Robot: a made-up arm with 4 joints.
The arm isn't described. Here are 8 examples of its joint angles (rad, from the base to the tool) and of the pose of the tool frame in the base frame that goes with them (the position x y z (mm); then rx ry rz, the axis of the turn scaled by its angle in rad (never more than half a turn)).
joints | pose
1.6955 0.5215 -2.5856 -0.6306 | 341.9 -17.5 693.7 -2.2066 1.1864 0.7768
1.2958 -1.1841 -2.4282 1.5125 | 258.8 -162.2 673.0 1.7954 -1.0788 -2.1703
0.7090 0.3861 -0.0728 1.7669 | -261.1 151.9 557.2 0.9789 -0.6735 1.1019
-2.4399 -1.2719 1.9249 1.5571 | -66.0 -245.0 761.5 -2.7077 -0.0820 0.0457
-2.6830 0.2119 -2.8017 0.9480 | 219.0 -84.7 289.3 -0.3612 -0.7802 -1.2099
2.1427 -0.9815 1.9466 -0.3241 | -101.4 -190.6 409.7 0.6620 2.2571 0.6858
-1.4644 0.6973 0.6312 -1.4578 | 378.8 -72.6 311.8 2.3121 -0.4855 -0.2125
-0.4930 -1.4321 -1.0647 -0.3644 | -79.7 48.7 494.2 1.7126 2.0174 1.0394
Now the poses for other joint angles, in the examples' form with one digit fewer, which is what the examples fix.
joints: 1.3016 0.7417 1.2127 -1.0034
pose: -234 -161 813 -0.225 1.029 -1.826
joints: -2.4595 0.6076 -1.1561 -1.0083
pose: 49 211 582 0.831 -0.018 2.818
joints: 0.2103 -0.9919 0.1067 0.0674
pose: -39 0 386 1.662 1.072 1.117
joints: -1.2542 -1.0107 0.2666 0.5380
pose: 240 -53 446 0.092 -0.113 2.162
